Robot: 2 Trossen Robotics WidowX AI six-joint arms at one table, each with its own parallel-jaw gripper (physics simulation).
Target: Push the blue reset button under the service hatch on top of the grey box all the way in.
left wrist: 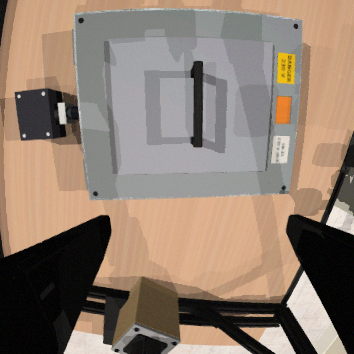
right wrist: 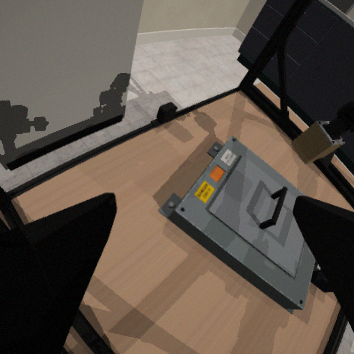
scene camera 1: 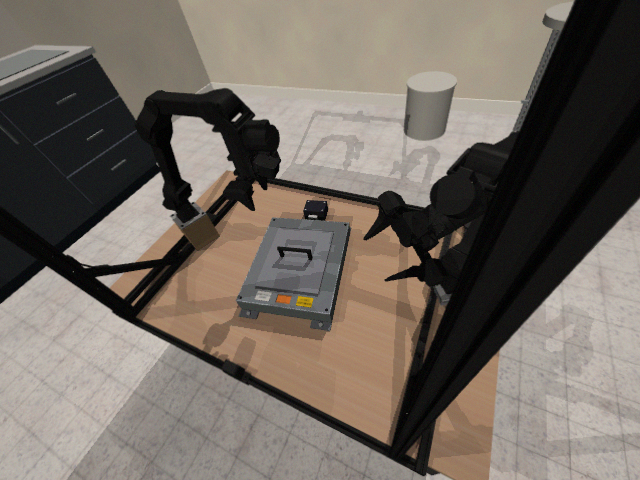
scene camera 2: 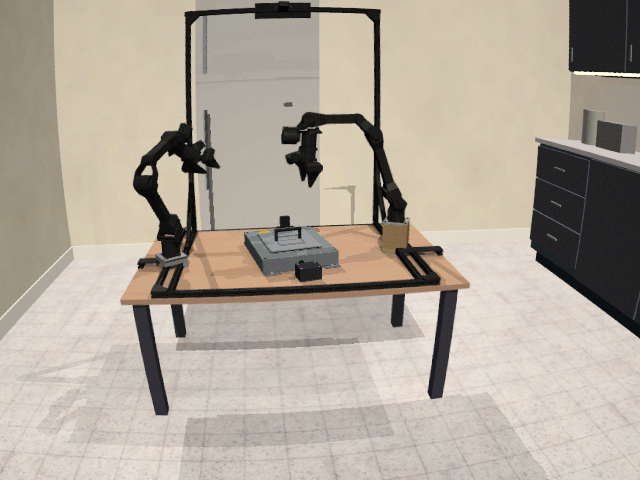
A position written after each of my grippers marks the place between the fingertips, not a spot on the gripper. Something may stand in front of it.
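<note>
Scene camera 1 shows my left gripper (scene camera 1: pixel 259 199), my right gripper (scene camera 1: pixel 374 259) and a service hatch (scene camera 1: pixel 296 261). My left gripper is open and holds nothing; my right gripper, likewise open, holds nothing. Visible in scene camera 2: the left gripper (scene camera 2: pixel 306 184), the right gripper (scene camera 2: pixel 212 170) and the hatch (scene camera 2: pixel 285 239). The left wrist view contains the left gripper (left wrist: pixel 199 223) and the hatch (left wrist: pixel 180 104). In the right wrist view, the right gripper (right wrist: pixel 206 203) appears together with the hatch (right wrist: pixel 251 203).
</note>
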